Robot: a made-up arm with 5 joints.
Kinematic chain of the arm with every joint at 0, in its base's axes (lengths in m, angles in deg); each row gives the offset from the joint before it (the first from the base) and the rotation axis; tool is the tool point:
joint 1: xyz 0 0 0.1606 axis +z
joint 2: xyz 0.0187 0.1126 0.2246 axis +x
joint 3: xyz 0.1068 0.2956 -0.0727 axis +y
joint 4: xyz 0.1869 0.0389 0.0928 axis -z
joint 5: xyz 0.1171 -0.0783 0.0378 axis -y
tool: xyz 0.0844 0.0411 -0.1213
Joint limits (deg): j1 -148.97..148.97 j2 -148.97..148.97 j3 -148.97..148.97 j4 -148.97..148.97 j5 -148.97..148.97
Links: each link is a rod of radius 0.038 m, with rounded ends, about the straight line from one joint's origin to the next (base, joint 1, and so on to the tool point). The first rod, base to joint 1, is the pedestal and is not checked.
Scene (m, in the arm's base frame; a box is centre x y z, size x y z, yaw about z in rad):
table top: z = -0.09
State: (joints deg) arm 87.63 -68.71 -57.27 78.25 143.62
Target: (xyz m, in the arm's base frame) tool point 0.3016 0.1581 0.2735
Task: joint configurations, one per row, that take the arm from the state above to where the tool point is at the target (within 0.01 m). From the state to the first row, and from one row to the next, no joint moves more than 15 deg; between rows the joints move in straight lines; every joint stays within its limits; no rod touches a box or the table.
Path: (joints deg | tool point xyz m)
1: 72.92 -73.32 -49.89 80.12 134.87 | -0.3696 0.1419 0.2749
2: 58.22 -77.93 -42.51 82.00 126.12 | -0.2905 0.2628 0.2742
3: 43.51 -82.53 -35.14 83.87 117.37 | -0.1709 0.3455 0.2719
4: 28.81 -87.14 -27.76 85.75 108.62 | -0.0293 0.3758 0.2694
5: 14.10 -91.75 -20.38 87.62 99.87 | 0.1111 0.3492 0.2681
6: -0.60 -96.36 -13.00 89.49 91.12 | 0.2274 0.2716 0.2692
7: -15.31 -100.97 -5.63 91.37 82.37 | 0.3016 0.1581 0.2735

